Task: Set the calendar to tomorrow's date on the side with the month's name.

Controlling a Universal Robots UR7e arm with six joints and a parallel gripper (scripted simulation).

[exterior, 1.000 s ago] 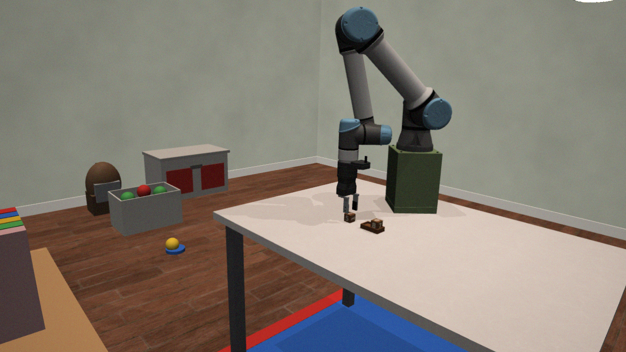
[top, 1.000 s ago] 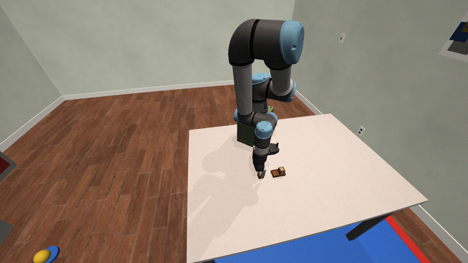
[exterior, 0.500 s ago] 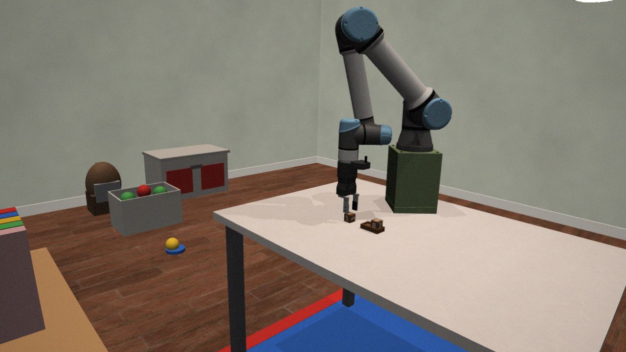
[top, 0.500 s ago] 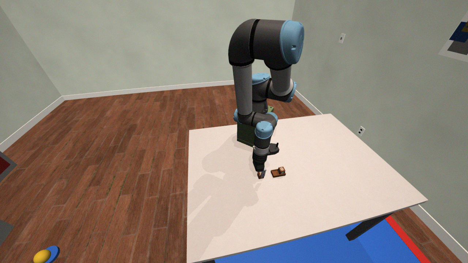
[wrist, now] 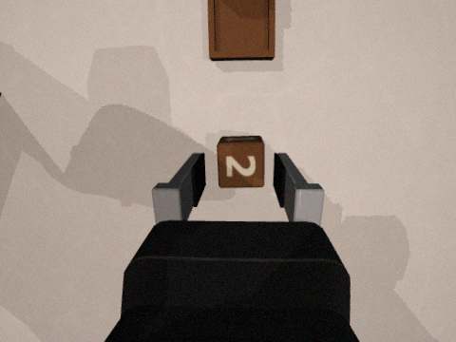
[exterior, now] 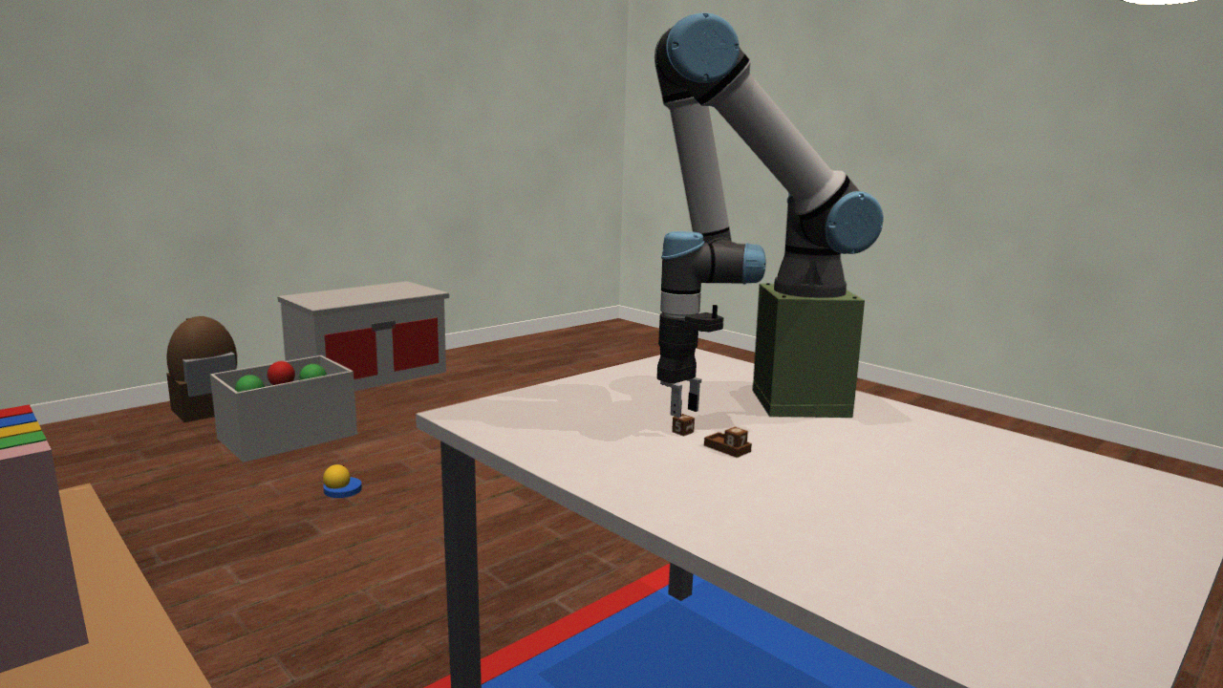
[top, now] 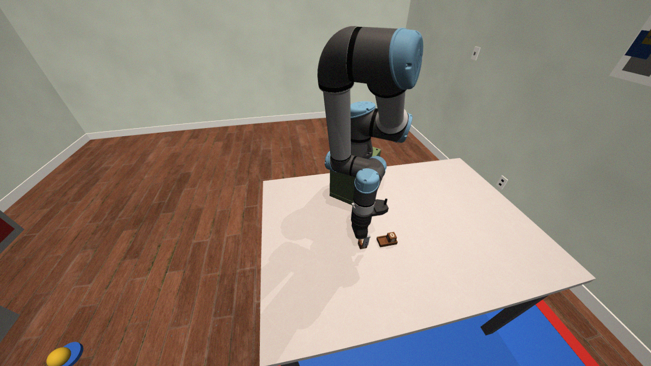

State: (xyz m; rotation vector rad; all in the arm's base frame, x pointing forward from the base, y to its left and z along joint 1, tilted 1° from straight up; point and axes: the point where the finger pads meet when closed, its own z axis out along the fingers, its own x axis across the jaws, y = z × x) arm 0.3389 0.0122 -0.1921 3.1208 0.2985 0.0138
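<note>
My gripper is now 4 cm above the brown cube.
</note>
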